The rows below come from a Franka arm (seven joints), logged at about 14 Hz.
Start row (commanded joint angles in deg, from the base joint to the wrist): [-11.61 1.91 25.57 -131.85 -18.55 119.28 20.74]
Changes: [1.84 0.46 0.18 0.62 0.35 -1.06 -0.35]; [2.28 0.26 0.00 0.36 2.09 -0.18 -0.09]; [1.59 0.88 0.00 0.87 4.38 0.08 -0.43]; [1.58 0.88 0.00 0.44 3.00 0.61 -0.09]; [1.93 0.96 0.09 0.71 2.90 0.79 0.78]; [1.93 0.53 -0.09 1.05 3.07 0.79 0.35]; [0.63 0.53 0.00 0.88 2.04 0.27 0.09]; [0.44 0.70 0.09 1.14 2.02 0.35 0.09]
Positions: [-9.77 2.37 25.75 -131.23 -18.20 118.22 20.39]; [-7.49 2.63 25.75 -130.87 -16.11 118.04 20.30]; [-5.90 3.51 25.75 -130.00 -11.73 118.12 19.87]; [-4.32 4.39 25.75 -129.56 -8.73 118.73 19.78]; [-2.39 5.35 25.84 -128.85 -5.83 119.52 20.56]; [-0.46 5.88 25.75 -127.80 -2.76 120.31 20.91]; [0.17 6.41 25.75 -126.92 -0.72 120.58 21.00]; [0.61 7.11 25.84 -125.78 1.30 120.93 21.09]
